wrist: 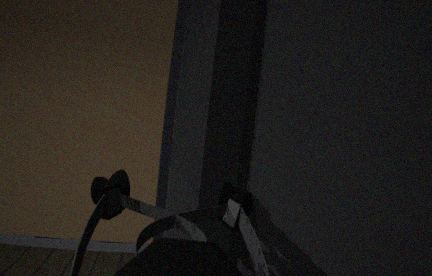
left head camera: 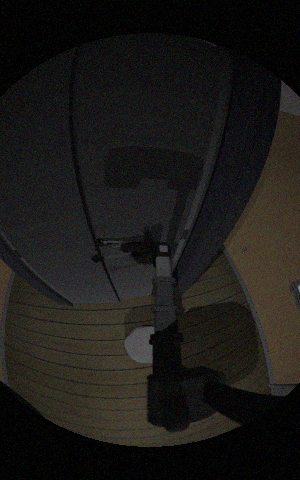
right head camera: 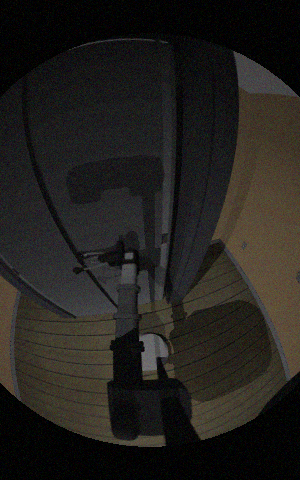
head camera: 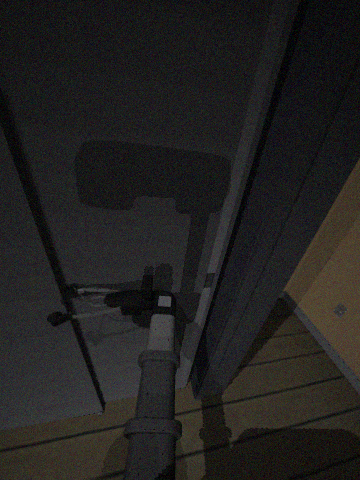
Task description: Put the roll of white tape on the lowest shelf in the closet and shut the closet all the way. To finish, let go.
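Where they show: gripper, fingertip midpoint: (wrist: 172, 191) (left head camera: 93, 249) (right head camera: 74, 262) (head camera: 56, 303); robot's base at its link origin: (left head camera: 144, 343) (right head camera: 147, 350).
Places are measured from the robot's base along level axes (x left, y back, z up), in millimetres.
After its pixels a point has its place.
The closet is tall and grey. Its left door (head camera: 30, 310) {x 402, y -462, z 987 mm} (left head camera: 40, 175) {x 438, y -455, z 1424 mm} (right head camera: 25, 225) {x 470, y -449, z 1314 mm} and right door (head camera: 125, 250) {x 126, y -560, z 1172 mm} (left head camera: 125, 215) {x 152, y -555, z 1172 mm} (right head camera: 100, 220) {x 128, y -559, z 1208 mm} meet along a dark upright seam. Their lower edges look slightly offset, and I cannot tell whether both are fully shut. My gripper (head camera: 65, 304) (left head camera: 98, 250) {x 307, y -454, z 1039 mm} (right head camera: 79, 262) {x 307, y -454, z 1039 mm} (wrist: 172, 191) {x 307, y -454, z 1039 mm} is open and empty, in front of the doors with its fingertips near the seam in the head view. A smooth grey face shows on the right in the wrist view. The roll of white tape and the lowest shelf do not show.
The closet's dark side panel (head camera: 270, 215) {x -270, y -555, z 1333 mm} (right head camera: 200, 165) {x -287, y -557, z 1434 mm} stands on the right, near an orange wall (head camera: 332, 265) {x -1390, y -1284, z 638 mm} (left head camera: 265, 200) {x -1406, y -1197, z 1158 mm} (right head camera: 270, 175) {x -1425, y -1093, z 1394 mm} (wrist: 80, 110) {x 2104, y 554, z 1127 mm}. My arm (head camera: 155, 400) {x -3, y -206, z 1154 mm} reaches over the plank floor (head camera: 280, 400) {x -869, y -568, z -28 mm}. A pale rounded shape (left head camera: 137, 345) {x 76, y 13, z 188 mm} (right head camera: 154, 352) {x -73, y 10, z 187 mm} shows low beside the arm. The light is dim.
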